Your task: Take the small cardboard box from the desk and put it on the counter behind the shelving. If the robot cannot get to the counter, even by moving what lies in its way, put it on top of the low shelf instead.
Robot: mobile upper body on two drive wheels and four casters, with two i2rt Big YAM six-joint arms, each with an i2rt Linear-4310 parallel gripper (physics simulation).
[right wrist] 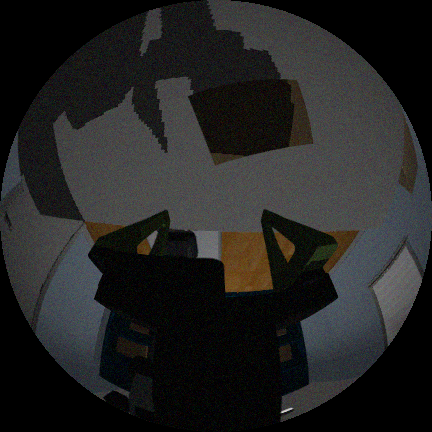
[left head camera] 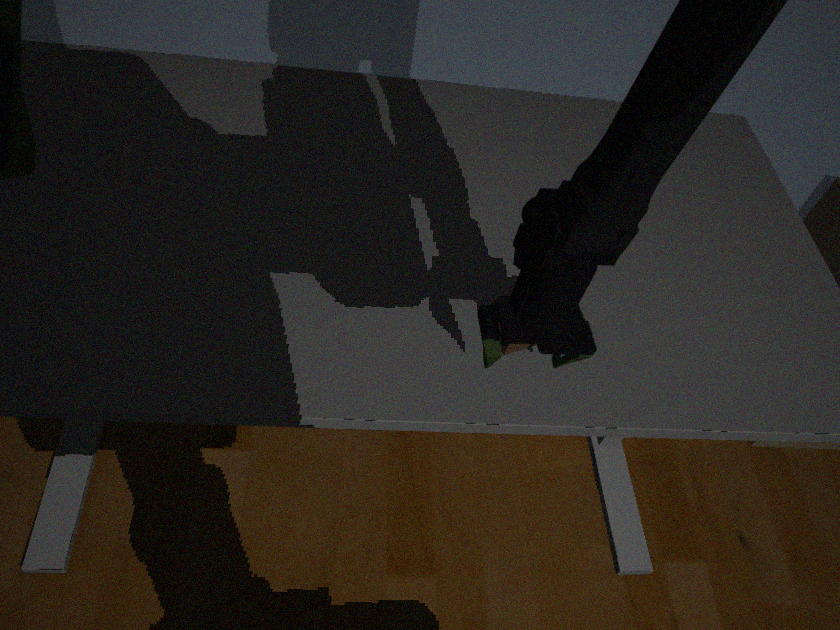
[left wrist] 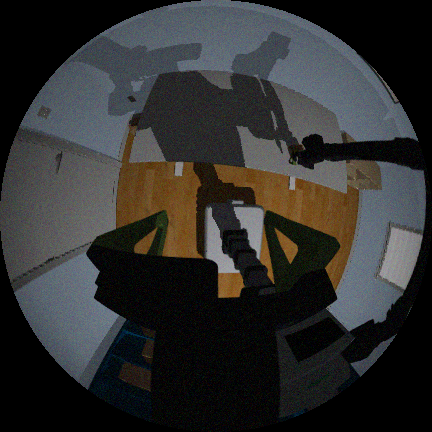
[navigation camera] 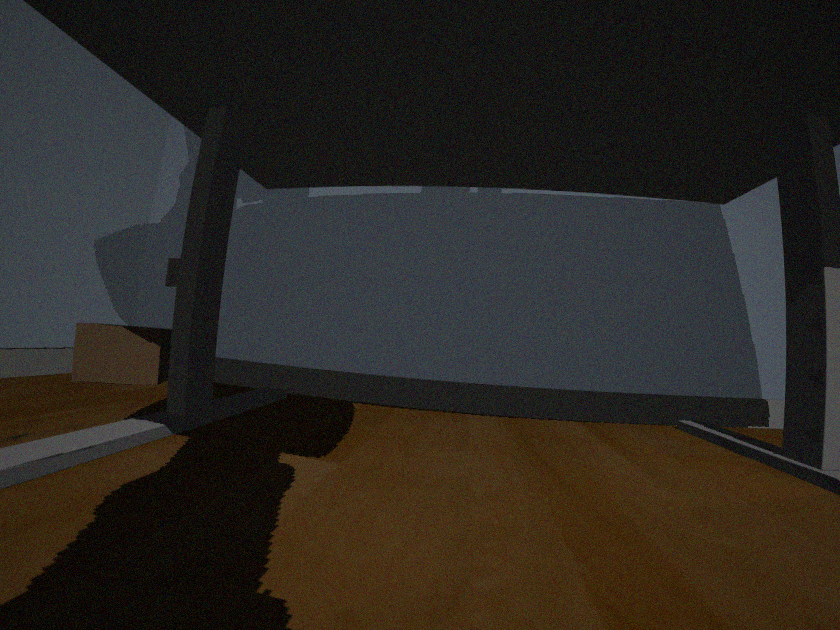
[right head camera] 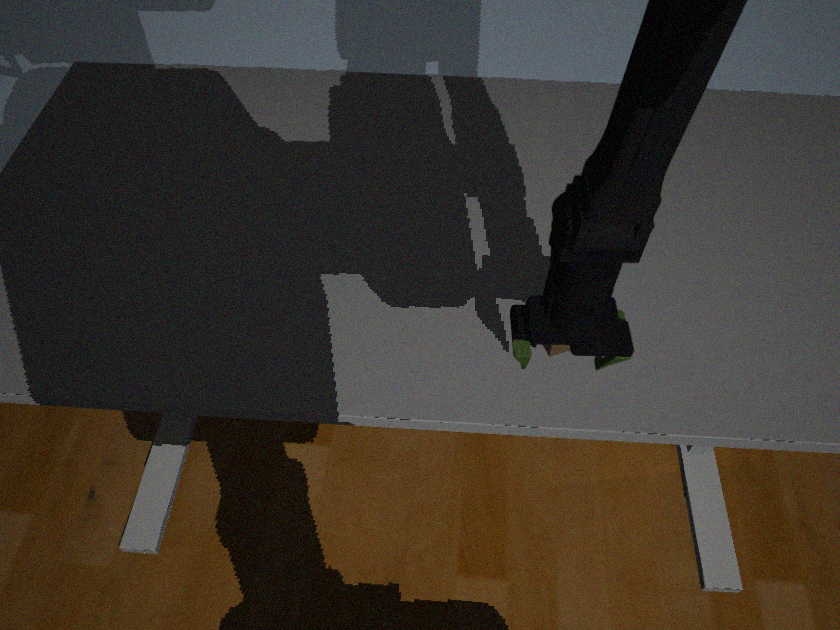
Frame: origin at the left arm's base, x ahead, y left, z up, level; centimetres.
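Seen in the pictures: left gripper, fingertip midpoint: (left wrist: 215,215); right gripper, fingertip midpoint: (right wrist: 215,214) (left head camera: 519,363) (left wrist: 295,162) (right head camera: 559,365).
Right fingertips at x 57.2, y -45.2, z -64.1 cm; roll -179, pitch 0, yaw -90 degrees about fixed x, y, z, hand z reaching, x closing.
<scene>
A point is followed by its place in that frame.
The small cardboard box (right wrist: 245,122) @[y -47.5, x 65.4, z -64.0 cm] is on the white desk (left head camera: 692,352) @[y -74.4, x 62.3, z -69.0 cm] (right head camera: 746,352) @[y -72.6, x 62.8, z -69.0 cm] (right wrist: 350,190) @[y -70.0, x 59.0, z -69.0 cm], beyond the fingertips in the right wrist view, its near face dark in shadow. In the head views, slivers of the box (left head camera: 517,347) @[y -47.1, x 62.5, z -67.9 cm] (right head camera: 558,349) @[y -46.4, x 62.3, z -67.8 cm] show under the right gripper (left head camera: 522,362) @[y -45.3, x 57.2, z -64.1 cm] (right head camera: 561,366) @[y -45.3, x 57.2, z -64.1 cm] (right wrist: 216,214) @[y -45.3, x 57.2, z -64.1 cm], which hides the remainder. That gripper is open and empty, over the desk; its exact height cannot be told. My left gripper (left wrist: 215,215) @[y -0.7, x 33.6, z -13.7 cm] is open and empty, held away from the desk. The counter cannot be made out.
Blue shelving (left wrist: 127,337) @[y 106.7, x -138.3, z -86.4 cm] with brown boxes shows at the lower left of the left wrist view, beside a grey cabinet-like object (left wrist: 320,350) @[y -21.2, x 8.8, z -6.9 cm]. A brown wooden unit (left wrist: 367,175) @[y -186.6, x 78.7, z -80.3 cm] stands beyond the desk's right end. Desk legs (navigation camera: 196,284) @[y 27.7, x 89.8, z -111.8 cm] (navigation camera: 804,291) @[y -91.6, x 86.2, z -106.1 cm] stand either side ahead.
</scene>
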